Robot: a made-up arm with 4 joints. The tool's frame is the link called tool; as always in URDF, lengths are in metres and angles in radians. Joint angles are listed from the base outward. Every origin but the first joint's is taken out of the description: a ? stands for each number. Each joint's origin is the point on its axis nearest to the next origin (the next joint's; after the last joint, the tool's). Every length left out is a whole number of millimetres.
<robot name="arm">
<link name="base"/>
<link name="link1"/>
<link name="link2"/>
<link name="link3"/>
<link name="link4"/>
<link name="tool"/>
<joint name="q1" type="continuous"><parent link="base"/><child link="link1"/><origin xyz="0.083 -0.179 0.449" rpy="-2.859 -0.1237 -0.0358"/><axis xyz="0 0 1"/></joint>
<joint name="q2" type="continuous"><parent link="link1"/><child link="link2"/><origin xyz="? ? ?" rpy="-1.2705 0.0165 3.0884"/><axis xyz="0 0 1"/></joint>
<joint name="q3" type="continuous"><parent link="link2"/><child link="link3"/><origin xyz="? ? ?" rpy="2.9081 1.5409 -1.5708"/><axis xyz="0 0 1"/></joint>
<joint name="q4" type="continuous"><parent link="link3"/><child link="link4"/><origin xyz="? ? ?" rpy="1.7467 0.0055 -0.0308"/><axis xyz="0 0 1"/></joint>
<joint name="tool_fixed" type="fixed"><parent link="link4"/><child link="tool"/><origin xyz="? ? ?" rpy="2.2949 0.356 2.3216"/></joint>
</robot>
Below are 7 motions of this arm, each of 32 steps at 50 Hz.
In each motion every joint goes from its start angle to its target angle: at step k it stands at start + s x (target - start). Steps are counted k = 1, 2, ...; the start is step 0. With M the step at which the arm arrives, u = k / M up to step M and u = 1 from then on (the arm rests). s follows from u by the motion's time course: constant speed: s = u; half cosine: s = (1 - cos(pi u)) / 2; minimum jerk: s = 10 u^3 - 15 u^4 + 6 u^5.
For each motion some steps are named. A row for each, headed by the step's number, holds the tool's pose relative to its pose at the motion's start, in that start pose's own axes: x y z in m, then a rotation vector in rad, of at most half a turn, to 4 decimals.
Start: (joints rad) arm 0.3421 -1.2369 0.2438 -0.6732
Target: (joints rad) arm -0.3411 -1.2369 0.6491 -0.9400
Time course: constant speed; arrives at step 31
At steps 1, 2, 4, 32:
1: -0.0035 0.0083 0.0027 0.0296 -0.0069 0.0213
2: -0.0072 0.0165 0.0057 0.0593 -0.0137 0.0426
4: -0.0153 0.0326 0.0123 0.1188 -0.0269 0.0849
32: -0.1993 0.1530 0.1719 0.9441 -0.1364 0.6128

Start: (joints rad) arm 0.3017 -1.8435 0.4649 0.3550
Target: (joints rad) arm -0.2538 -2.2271 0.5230 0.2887
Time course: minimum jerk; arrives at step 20
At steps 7, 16, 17, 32:
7: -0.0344 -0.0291 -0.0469 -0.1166 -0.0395 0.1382
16: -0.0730 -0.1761 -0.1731 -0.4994 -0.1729 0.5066
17: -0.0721 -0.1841 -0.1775 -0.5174 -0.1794 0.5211
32: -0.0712 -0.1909 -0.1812 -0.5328 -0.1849 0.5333

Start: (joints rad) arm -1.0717 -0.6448 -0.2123 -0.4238
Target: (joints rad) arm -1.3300 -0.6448 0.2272 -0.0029
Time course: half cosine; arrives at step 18
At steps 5, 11, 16, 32:
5: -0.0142 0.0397 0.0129 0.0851 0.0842 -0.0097
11: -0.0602 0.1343 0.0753 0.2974 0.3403 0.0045
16: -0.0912 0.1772 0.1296 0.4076 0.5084 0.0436
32: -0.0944 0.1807 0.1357 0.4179 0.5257 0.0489

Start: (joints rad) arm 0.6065 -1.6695 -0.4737 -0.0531
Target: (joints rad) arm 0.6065 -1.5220 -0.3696 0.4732
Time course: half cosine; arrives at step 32
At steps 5, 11, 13, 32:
5: 0.0002 0.0028 0.0015 -0.0026 0.0255 -0.0247
11: 0.0016 0.0123 0.0070 -0.0110 0.1155 -0.1086
13: 0.0025 0.0165 0.0095 -0.0144 0.1558 -0.1447
32: 0.0131 0.0441 0.0278 -0.0356 0.4541 -0.3849

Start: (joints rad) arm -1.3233 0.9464 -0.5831 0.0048
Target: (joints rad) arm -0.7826 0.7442 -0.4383 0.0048
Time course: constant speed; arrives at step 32
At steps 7, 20, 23, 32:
7: 0.0045 0.0096 0.0190 0.0437 -0.0953 0.0108
20: 0.0082 0.0243 0.0526 0.1087 -0.2748 0.0320
23: 0.0082 0.0272 0.0599 0.1206 -0.3165 0.0369
32: 0.0071 0.0349 0.0804 0.1498 -0.4419 0.0508

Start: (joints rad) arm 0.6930 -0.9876 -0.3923 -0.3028
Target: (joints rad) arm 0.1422 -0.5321 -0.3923 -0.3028
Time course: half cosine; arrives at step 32
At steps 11, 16, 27, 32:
11: 0.0168 0.0208 0.0209 0.1478 -0.0485 -0.0332
16: 0.0294 0.0370 0.0422 0.2833 -0.0781 -0.0628
27: 0.0475 0.0600 0.0865 0.5423 -0.0976 -0.1162
32: 0.0494 0.0623 0.0926 0.5772 -0.0966 -0.1230

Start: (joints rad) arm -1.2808 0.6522 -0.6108 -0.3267
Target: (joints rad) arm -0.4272 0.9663 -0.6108 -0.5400
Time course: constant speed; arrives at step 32
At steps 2, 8, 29, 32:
2: 0.0110 -0.0055 0.0050 -0.0028 -0.0567 -0.0311
8: 0.0413 -0.0233 0.0240 -0.0103 -0.2291 -0.1220
29: 0.1040 -0.0930 0.1257 -0.0282 -0.8564 -0.4090
32: 0.1064 -0.1030 0.1430 -0.0301 -0.9488 -0.4461

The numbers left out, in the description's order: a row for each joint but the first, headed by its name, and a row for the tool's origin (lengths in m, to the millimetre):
q2: 0.059 0.211 0
q3: -0.013 0.088 0
q4: -0.332 -0.284 0
tool: 0.035 -0.015 0

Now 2 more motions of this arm.
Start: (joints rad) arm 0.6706 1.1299 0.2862 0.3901
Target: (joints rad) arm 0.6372 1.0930 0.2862 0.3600
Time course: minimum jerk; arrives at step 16
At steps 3, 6, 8, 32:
3: -0.0003 -0.0003 -0.0007 -0.0014 0.0009 0.0011
6: -0.0018 -0.0020 -0.0042 -0.0080 0.0053 0.0060
8: -0.0033 -0.0036 -0.0076 -0.0144 0.0098 0.0109
32: -0.0069 -0.0073 -0.0150 -0.0284 0.0198 0.0222

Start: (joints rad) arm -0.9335 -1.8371 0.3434 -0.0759
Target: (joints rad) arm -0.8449 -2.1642 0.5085 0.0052
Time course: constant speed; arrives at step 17
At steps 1, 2, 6, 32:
1: -0.0073 0.0012 -0.0029 -0.0046 0.0220 0.0064
2: -0.0148 0.0023 -0.0056 -0.0093 0.0442 0.0126
6: -0.0453 0.0062 -0.0150 -0.0276 0.1337 0.0367
32: -0.1337 0.0117 -0.0268 -0.0768 0.3869 0.0958

